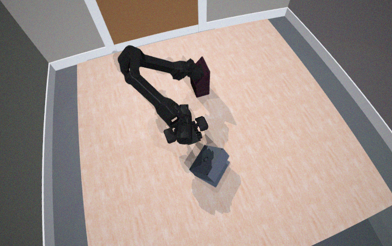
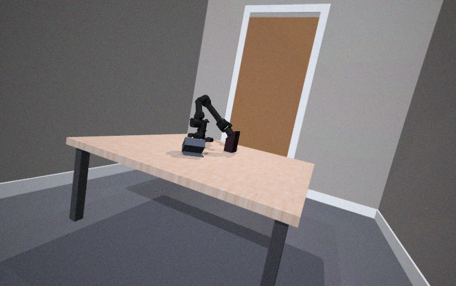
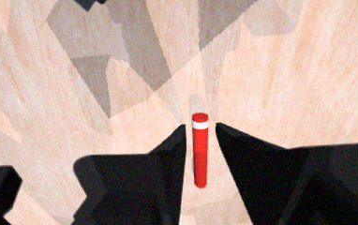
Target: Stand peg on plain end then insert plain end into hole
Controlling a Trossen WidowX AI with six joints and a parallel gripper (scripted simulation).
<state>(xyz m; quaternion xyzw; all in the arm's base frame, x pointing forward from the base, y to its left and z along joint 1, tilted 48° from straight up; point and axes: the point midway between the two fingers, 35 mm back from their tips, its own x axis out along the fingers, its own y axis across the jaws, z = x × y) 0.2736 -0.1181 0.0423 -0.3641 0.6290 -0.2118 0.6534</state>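
The red peg lies 1 cm behind my gripper tip. From my gripper tip the other things lie so: sloped panel (16 cm ahead, 7 cm to the left, 5 cm above).
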